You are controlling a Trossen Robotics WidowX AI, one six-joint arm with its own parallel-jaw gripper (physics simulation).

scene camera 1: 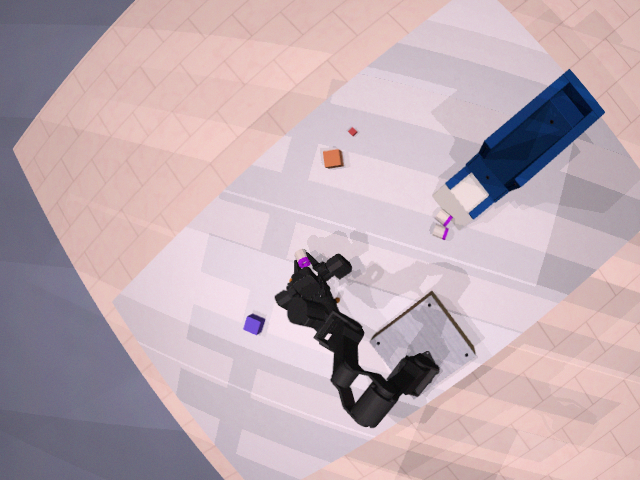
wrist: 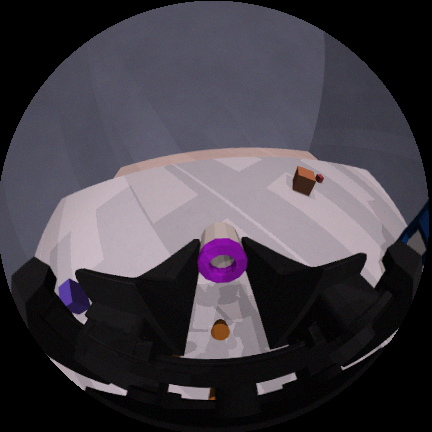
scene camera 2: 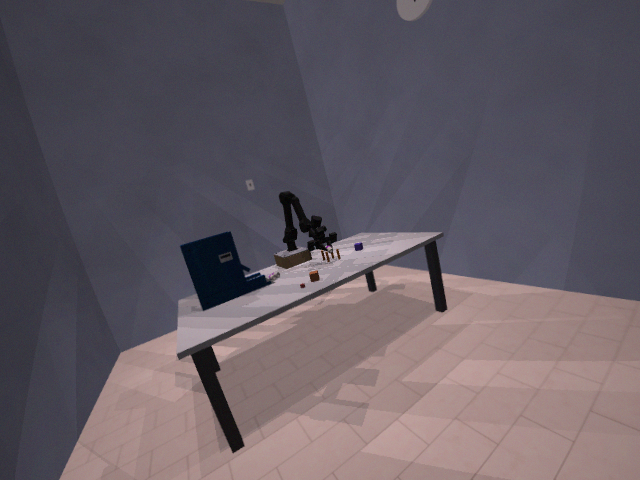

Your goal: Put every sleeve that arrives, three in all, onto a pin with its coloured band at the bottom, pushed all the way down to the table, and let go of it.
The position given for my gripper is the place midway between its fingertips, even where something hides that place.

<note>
The table carries a purple cube [wrist: 70, 292]. I also see my gripper [scene camera 1: 301, 256].
My gripper is seen too in the wrist view [wrist: 220, 243].
</note>
